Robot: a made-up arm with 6 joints.
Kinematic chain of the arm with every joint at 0, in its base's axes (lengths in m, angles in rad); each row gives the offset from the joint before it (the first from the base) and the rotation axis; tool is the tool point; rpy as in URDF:
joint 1: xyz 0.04 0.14 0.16 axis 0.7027 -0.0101 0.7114
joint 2: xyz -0.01 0 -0.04 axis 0.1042 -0.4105 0.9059
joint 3: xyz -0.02 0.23 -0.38 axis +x
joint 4: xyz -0.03 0.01 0 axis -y
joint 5: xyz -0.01 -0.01 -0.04 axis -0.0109 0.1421 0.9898
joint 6: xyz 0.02 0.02 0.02 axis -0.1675 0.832 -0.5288
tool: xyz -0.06 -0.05 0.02 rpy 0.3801 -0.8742 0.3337
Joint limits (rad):
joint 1: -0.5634..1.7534
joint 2: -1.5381..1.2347
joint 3: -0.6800..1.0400
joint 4: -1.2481..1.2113
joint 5: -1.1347..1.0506
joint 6: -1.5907..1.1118
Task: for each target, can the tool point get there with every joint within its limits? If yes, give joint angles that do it. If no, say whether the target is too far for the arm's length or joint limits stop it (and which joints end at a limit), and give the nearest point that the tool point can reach.
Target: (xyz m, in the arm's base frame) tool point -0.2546 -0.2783 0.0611
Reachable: no: joint limits stop it (at a limit: joint 1, joint 2, joint 4, joint 5, joint 6) | nearest point -0.0559 0.1176 -0.2706 | short by 0.553 m
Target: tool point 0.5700 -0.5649 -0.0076
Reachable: no: too far | nearest point 0.0848 0.0672 -0.3068 | short by 0.851 m
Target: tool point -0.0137 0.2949 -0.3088
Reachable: yes | joints -0.1162 -0.0651 0.2720 0.5717 0.5304 -0.2924
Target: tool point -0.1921 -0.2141 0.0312
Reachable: no: joint limits stop it (at a limit: joint 1, joint 2, joint 4, joint 5, joint 6) | nearest point -0.0543 0.1163 -0.2713 | short by 0.469 m
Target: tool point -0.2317 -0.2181 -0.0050
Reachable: no: joint limits stop it (at a limit: joint 1, joint 2, joint 4, joint 5, joint 6) | nearest point -0.0560 0.1177 -0.2706 | short by 0.463 m
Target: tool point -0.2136 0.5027 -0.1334
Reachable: yes | joints 0.9349 0.3328 0.2434 0.5005 -0.5438 -1.1633
